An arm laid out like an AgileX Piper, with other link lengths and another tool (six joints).
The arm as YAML. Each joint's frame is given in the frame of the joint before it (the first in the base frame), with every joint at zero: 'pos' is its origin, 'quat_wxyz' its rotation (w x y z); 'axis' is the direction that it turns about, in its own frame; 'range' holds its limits. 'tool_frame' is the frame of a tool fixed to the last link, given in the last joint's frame.
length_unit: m
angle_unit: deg
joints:
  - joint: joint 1
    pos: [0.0, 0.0, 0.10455]
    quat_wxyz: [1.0, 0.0, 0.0, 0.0]
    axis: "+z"
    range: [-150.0, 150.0]
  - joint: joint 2
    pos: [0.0, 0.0, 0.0]
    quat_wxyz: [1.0, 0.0, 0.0, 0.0]
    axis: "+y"
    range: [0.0, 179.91]
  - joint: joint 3
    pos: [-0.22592, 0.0, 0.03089]
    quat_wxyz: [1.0, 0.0, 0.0, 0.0]
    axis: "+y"
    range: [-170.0, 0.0]
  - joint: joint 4
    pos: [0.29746, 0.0, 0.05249]
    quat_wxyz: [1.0, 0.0, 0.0, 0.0]
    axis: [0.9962, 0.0, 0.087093]
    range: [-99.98, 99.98]
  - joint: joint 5
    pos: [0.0, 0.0, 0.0]
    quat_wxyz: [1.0, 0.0, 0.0, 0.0]
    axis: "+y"
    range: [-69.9, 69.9]
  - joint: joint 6
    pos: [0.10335, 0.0, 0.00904]
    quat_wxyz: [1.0, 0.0, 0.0, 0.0]
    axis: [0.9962, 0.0, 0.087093]
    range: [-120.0, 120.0]
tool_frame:
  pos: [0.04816, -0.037, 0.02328]
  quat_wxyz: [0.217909, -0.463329, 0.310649, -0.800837]
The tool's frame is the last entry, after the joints.
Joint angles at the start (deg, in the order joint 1, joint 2, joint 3, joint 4, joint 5, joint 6): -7.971, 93.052, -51.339, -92.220, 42.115, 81.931
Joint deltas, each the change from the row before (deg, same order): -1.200, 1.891, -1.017, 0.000, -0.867, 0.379; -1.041, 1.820, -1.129, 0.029, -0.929, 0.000; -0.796, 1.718, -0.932, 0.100, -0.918, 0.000; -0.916, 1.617, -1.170, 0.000, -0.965, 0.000; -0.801, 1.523, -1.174, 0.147, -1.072, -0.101; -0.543, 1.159, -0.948, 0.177, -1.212, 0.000; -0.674, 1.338, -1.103, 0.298, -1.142, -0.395; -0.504, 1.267, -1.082, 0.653, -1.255, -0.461; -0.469, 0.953, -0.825, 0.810, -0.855, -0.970
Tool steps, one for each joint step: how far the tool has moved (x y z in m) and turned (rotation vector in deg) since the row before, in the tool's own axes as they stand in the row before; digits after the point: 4 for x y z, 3 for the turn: -0.0077, 0.0031, 0.0074, -0.803, -0.898, -0.025; -0.0069, 0.0016, 0.0071, -0.453, -0.868, -0.172; -0.0077, 0.0011, 0.0057, -0.285, -0.998, -0.198; -0.0055, 0.0008, 0.0067, -0.266, -0.749, 0.047; -0.0053, 0.0001, 0.0062, -0.120, -0.838, 0.155; -0.0046, -0.0011, 0.0045, 0.194, -0.877, 0.406; -0.0048, -0.0004, 0.0056, 0.098, -0.883, 0.107; -0.0053, -0.0012, 0.0047, 0.159, -1.091, 0.337; -0.0039, 0.0000, 0.0039, 0.036, -0.878, -0.105
